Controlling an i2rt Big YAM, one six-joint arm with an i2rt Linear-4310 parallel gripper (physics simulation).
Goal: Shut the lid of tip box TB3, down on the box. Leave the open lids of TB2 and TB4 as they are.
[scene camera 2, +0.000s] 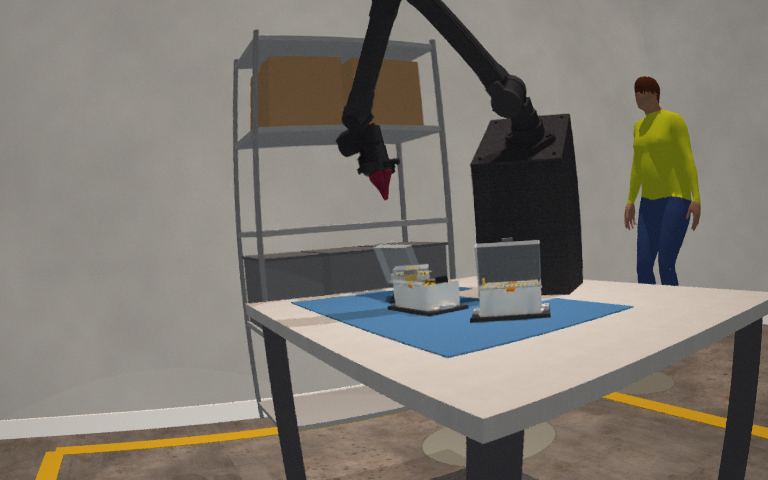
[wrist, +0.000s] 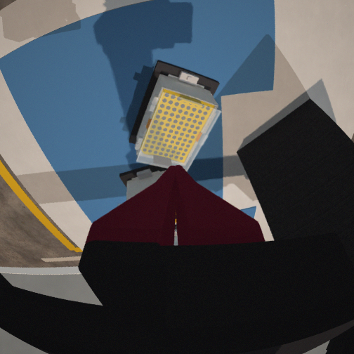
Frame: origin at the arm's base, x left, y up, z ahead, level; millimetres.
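Where they show: gripper, between the fingertips: [scene camera 2: 386, 199]; arm's base, origin of its link: [scene camera 2: 531, 140].
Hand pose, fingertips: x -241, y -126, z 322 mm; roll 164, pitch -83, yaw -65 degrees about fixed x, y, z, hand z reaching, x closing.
Note:
Things, the pixels of their top centre, and the offset from my fingertips. Level surfaces: height alone.
- white tip box, centre of its top: [scene camera 2: 511, 280] dx +489, dy -183, dz -111 mm
- white box, centre of its top: [scene camera 2: 430, 278] dx +293, dy -183, dz -9 mm
- blue mat, height of its surface: dy -249 mm
- table, height of its surface: dy -252 mm
A white tip box [scene camera 2: 509, 301] [wrist: 177, 125] with a yellow rack has its clear lid [scene camera 2: 508, 261] raised upright. To its left in the scene view, another white box [scene camera 2: 425, 297] sits on a dark base; a clear, leaning raised lid [scene camera 2: 397, 263] and a rack [scene camera 2: 410, 273] overlap behind it. Which box each belongs to is unclear. In the wrist view, part of a second box [wrist: 139, 186] shows, mostly hidden by the fingers. No TB labels are readable, so I cannot tell which is TB3. My gripper [scene camera 2: 386, 198] [wrist: 175, 174] is shut and empty, well above the boxes and touching none.
The boxes stand on a blue mat [scene camera 2: 447, 340] [wrist: 55, 100] on the table [scene camera 2: 481, 390]. The black arm pedestal [scene camera 2: 526, 226] stands behind the right-hand box. A shelf unit [scene camera 2: 258, 169] with cartons is at the back left. A person [scene camera 2: 665, 158] stands at the back right.

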